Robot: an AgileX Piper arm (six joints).
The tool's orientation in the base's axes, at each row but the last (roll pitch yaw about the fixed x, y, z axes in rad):
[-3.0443, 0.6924, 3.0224]
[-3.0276, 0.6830, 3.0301]
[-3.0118, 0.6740, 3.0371]
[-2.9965, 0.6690, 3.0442]
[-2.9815, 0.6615, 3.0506]
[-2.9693, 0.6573, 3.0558]
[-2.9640, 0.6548, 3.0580]
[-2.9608, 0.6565, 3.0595]
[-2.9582, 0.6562, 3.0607]
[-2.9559, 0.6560, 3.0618]
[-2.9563, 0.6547, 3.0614]
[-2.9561, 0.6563, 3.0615]
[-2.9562, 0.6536, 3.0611]
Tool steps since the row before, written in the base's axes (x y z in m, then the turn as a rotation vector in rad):
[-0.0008, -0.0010, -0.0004, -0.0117, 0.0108, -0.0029]
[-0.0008, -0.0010, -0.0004, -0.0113, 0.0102, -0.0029]
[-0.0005, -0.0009, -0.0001, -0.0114, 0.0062, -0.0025]
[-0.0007, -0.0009, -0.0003, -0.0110, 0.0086, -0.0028]
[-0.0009, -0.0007, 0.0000, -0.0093, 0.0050, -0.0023]
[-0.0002, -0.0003, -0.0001, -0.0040, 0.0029, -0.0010]
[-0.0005, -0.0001, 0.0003, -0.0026, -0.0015, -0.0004]
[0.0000, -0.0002, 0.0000, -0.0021, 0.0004, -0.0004]
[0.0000, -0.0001, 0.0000, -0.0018, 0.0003, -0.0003]
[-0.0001, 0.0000, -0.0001, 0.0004, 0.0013, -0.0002]
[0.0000, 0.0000, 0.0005, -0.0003, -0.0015, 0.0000]
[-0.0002, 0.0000, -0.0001, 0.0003, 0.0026, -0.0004]
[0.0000, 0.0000, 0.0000, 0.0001, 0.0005, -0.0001]
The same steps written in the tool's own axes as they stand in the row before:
[0.0008, -0.0011, 0.0000, 0.0118, 0.0087, -0.0069]
[0.0008, -0.0011, 0.0000, 0.0114, 0.0082, -0.0065]
[0.0004, -0.0010, 0.0000, 0.0109, 0.0042, -0.0061]
[0.0007, -0.0010, 0.0000, 0.0110, 0.0067, -0.0061]
[0.0007, -0.0009, -0.0004, 0.0091, 0.0034, -0.0048]
[0.0002, -0.0003, 0.0000, 0.0040, 0.0022, -0.0022]
[0.0002, -0.0002, -0.0005, 0.0022, -0.0019, -0.0009]
[0.0000, -0.0002, 0.0000, 0.0019, 0.0000, -0.0010]
[0.0000, -0.0001, 0.0000, 0.0016, 0.0000, -0.0009]
[0.0001, 0.0000, 0.0000, -0.0001, 0.0014, 0.0001]
[-0.0003, -0.0001, -0.0004, 0.0001, -0.0015, 0.0002]
[0.0002, 0.0000, 0.0000, 0.0002, 0.0026, -0.0001]
[0.0000, 0.0000, 0.0000, 0.0000, 0.0005, 0.0000]

